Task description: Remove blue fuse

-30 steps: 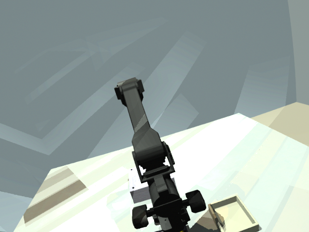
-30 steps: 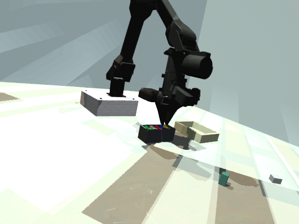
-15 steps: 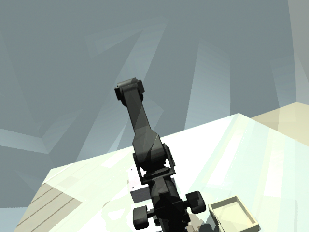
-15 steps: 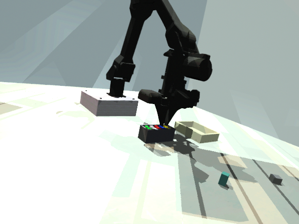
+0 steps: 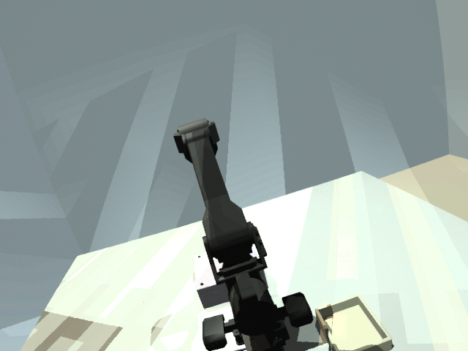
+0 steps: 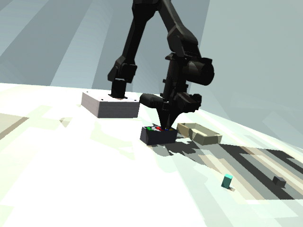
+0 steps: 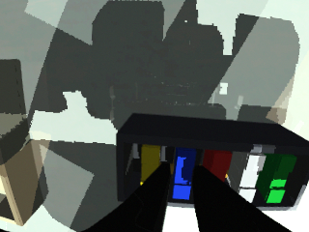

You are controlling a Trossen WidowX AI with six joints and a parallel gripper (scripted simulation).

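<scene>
The blue fuse is 10 mm below my gripper tip. The rest, counted from my gripper tip: teal block: 250 mm ahead, 20 mm below, 10 mm to the left; grey block: 290 mm ahead, 170 mm to the left, 30 mm below.
</scene>
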